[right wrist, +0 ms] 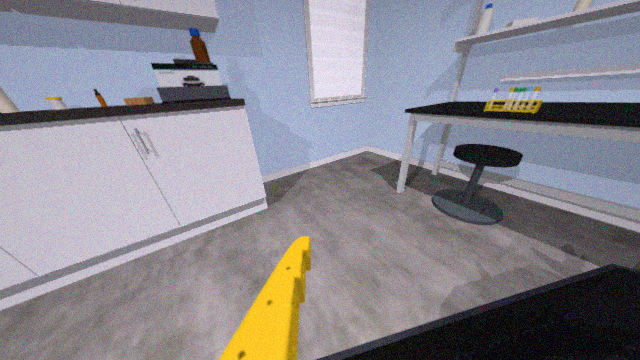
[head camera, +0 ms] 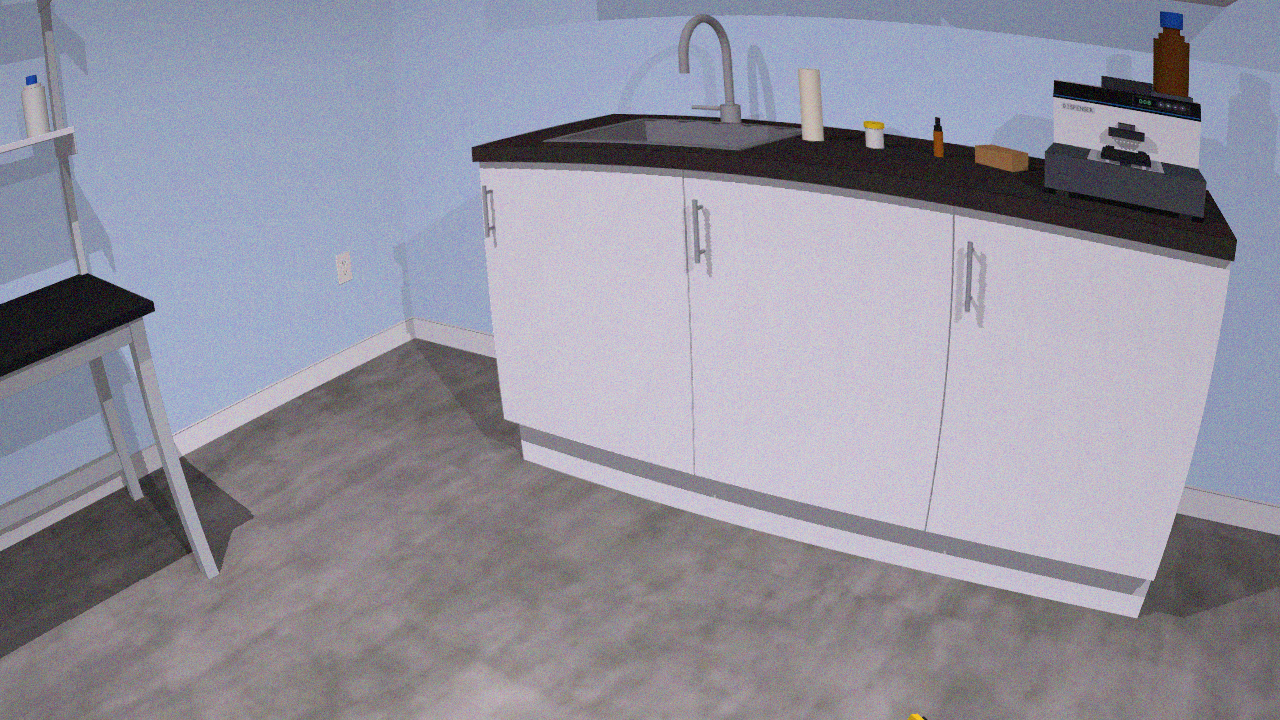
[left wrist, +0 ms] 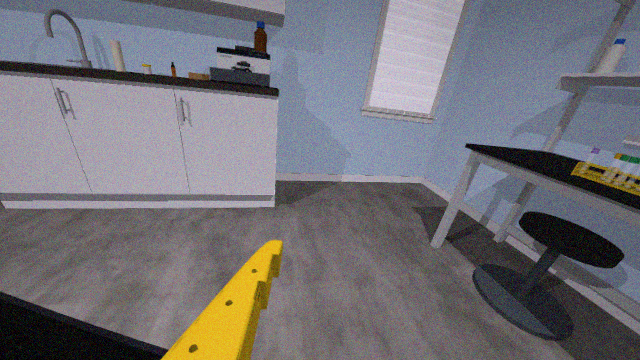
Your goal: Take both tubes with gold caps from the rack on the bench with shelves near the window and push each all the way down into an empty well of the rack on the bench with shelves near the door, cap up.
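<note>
The yellow rack (left wrist: 580, 170) (right wrist: 537, 105) stands on the black-topped bench (left wrist: 520, 152) (right wrist: 590, 112) beyond the window corner. It holds several upright tubes with purple, green and orange-gold caps, too small to tell exactly. Another bench (head camera: 71, 308) shows in part at the head view's left edge; no rack shows on that part. My left gripper (left wrist: 274, 246) shows one notched jaw over the floor, so it is fully open and empty. My right gripper (right wrist: 304, 242) also shows one notched jaw, fully open and empty. Both are far from the rack.
A white sink cabinet (head camera: 805, 340) (left wrist: 225, 145) (right wrist: 200, 160) with a dispenser (head camera: 1123, 170) stands ahead. A black stool (left wrist: 570, 240) (right wrist: 487, 155) stands before the window-side bench. A yellow jaw tip shows at the head view's bottom edge. Black surfaces cross the lower wrist views.
</note>
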